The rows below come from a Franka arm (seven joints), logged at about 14 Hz.
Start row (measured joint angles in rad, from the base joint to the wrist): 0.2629 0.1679 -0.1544 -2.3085 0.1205 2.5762 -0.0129
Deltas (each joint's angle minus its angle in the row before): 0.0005 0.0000 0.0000 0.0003 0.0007 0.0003 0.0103; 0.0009 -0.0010 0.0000 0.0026 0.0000 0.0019 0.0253; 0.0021 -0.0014 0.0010 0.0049 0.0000 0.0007 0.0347; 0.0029 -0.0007 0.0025 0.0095 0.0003 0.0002 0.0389; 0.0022 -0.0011 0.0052 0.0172 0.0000 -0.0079 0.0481; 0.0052 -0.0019 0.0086 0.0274 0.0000 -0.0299 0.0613; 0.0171 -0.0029 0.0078 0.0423 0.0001 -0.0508 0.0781; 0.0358 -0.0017 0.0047 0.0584 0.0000 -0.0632 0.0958; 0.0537 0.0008 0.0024 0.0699 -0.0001 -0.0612 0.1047; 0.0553 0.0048 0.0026 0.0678 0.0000 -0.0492 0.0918; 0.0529 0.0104 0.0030 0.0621 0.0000 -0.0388 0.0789
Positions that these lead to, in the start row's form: 0.2634 0.1679 -0.1544 -2.3082 0.1212 2.5765 -0.0026; 0.2643 0.1669 -0.1544 -2.3056 0.1212 2.5784 0.0227; 0.2664 0.1655 -0.1534 -2.3007 0.1212 2.5791 0.0574; 0.2693 0.1648 -0.1509 -2.2912 0.1215 2.5793 0.0963; 0.2715 0.1637 -0.1457 -2.2740 0.1215 2.5714 0.1444; 0.2767 0.1618 -0.1371 -2.2466 0.1215 2.5415 0.2057; 0.2938 0.1589 -0.1293 -2.2043 0.1216 2.4907 0.2838; 0.3296 0.1572 -0.1246 -2.1459 0.1216 2.4275 0.3796; 0.3833 0.1580 -0.1222 -2.0760 0.1215 2.3663 0.4843; 0.4386 0.1628 -0.1196 -2.0082 0.1215 2.3171 0.5761; 0.4915 0.1732 -0.1166 -1.9461 0.1215 2.2783 0.6550
